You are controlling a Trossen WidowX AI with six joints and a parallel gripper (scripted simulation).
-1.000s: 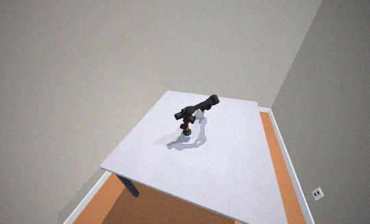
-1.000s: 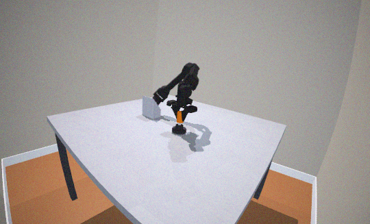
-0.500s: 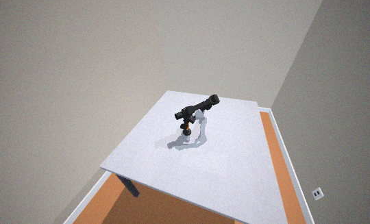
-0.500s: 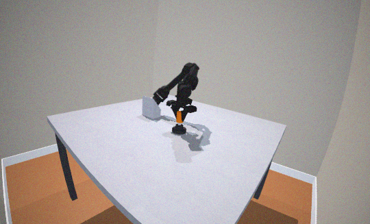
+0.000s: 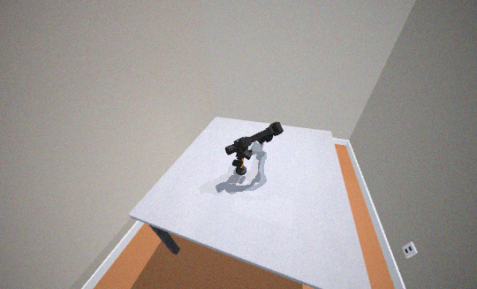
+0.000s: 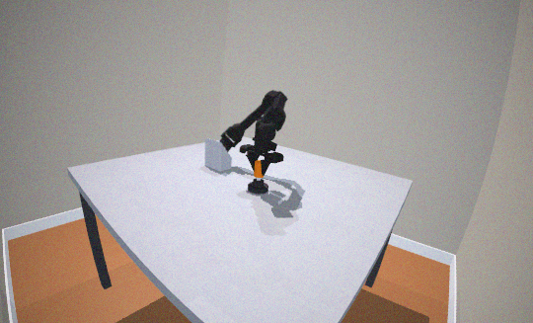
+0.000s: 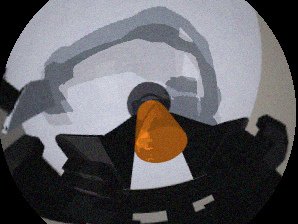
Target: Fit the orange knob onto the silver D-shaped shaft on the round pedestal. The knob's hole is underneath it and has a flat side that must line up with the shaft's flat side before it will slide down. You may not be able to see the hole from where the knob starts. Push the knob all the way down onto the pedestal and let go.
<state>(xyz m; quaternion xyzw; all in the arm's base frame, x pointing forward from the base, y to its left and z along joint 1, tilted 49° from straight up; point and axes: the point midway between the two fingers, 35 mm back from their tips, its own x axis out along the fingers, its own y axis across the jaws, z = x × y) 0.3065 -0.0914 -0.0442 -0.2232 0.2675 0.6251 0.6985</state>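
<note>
My gripper tip is 30 mm below the orange knob. Also, from my gripper tip: round pedestal: 40 mm below.
</note>
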